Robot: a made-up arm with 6 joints. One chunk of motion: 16 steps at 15 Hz.
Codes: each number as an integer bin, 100 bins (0 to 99) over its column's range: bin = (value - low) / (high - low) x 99, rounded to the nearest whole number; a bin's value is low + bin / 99 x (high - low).
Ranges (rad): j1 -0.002..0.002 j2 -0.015..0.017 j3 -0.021..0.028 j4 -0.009..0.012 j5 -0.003..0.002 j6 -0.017..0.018
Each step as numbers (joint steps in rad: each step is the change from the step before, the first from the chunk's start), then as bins.
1 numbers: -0.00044 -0.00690 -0.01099 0.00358 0.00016 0.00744
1 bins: 39 25 20 59 63 69
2 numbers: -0.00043 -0.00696 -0.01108 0.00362 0.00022 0.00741
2 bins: 39 25 20 59 64 69
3 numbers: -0.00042 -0.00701 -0.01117 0.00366 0.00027 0.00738
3 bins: 39 25 20 60 65 69
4 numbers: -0.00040 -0.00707 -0.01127 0.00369 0.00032 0.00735
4 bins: 40 25 20 60 66 69
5 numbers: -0.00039 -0.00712 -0.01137 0.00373 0.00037 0.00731
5 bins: 40 24 19 60 67 69
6 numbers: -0.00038 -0.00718 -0.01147 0.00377 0.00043 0.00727
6 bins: 40 24 19 60 68 69
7 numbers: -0.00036 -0.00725 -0.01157 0.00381 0.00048 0.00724
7 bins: 41 24 19 60 69 69
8 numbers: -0.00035 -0.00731 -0.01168 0.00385 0.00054 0.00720
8 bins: 41 24 19 61 70 68
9 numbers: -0.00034 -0.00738 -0.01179 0.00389 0.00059 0.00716
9 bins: 41 24 19 61 71 68
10 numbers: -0.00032 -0.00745 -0.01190 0.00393 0.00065 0.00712
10 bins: 42 23 18 61 72 68
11 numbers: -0.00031 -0.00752 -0.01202 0.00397 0.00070 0.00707
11 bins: 42 23 18 61 73 68
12 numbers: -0.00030 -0.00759 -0.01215 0.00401 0.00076 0.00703
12 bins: 42 23 18 61 74 68
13 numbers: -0.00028 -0.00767 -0.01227 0.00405 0.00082 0.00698
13 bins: 43 23 18 62 76 68
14 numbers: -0.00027 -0.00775 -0.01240 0.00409 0.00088 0.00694
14 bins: 43 22 17 62 77 68
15 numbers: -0.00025 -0.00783 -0.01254 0.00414 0.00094 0.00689
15 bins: 43 22 17 62 78 68
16 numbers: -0.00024 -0.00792 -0.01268 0.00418 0.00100 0.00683
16 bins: 44 22 17 62 79 67
